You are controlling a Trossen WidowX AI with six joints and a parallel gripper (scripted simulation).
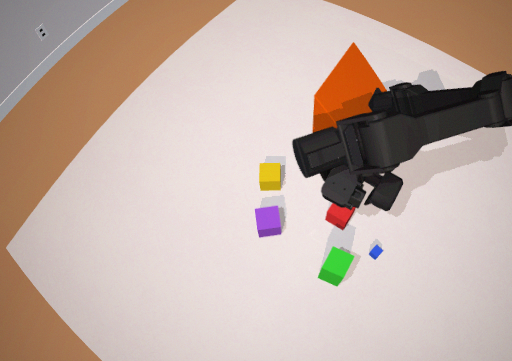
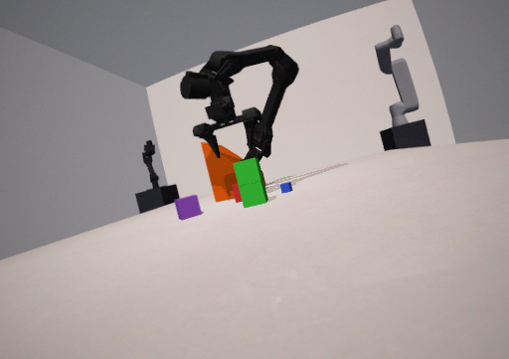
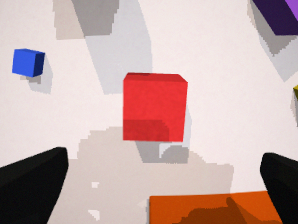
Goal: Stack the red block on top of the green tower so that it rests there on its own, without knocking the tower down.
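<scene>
Right now the red block is 10 cm below my gripper tip. From my gripper tip the other things lie so: small blue cube: 12 cm to the left, 12 cm below, 4 cm ahead; green block: 12 cm ahead, 6 cm below, 5 cm to the left; purple cube: 12 cm to the right, 10 cm below, 9 cm ahead.
</scene>
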